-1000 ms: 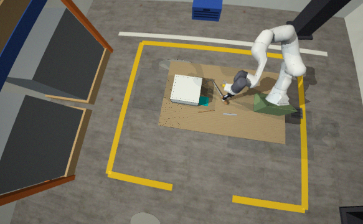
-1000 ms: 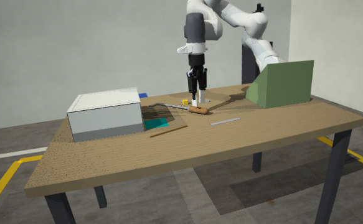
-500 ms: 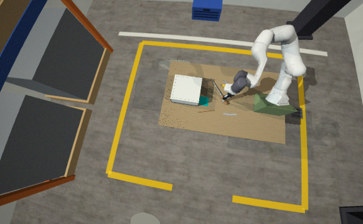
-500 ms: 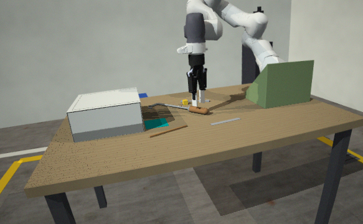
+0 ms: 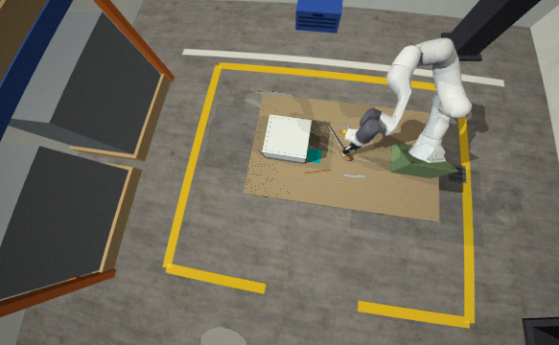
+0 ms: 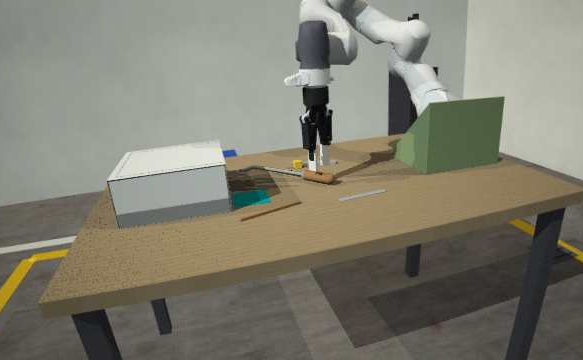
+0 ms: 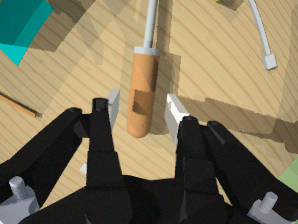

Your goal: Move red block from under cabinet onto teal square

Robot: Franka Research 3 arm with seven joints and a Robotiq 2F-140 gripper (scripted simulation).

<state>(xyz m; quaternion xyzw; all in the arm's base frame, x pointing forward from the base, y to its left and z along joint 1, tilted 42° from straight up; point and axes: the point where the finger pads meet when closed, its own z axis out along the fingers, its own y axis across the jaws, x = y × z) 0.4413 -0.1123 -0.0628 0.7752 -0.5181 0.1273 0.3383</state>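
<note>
Now: hand 180 mm to the left of the yellow cube and 70 mm above it. Also, from my hand: hook tool 100 mm to the right, 90 mm ahead, 70 mm below; flat grey bar 160 mm to the left, 80 mm below, 50 mm behind; grey fork-like tool 190 mm to the right, 80 mm below, 80 mm behind.
</note>
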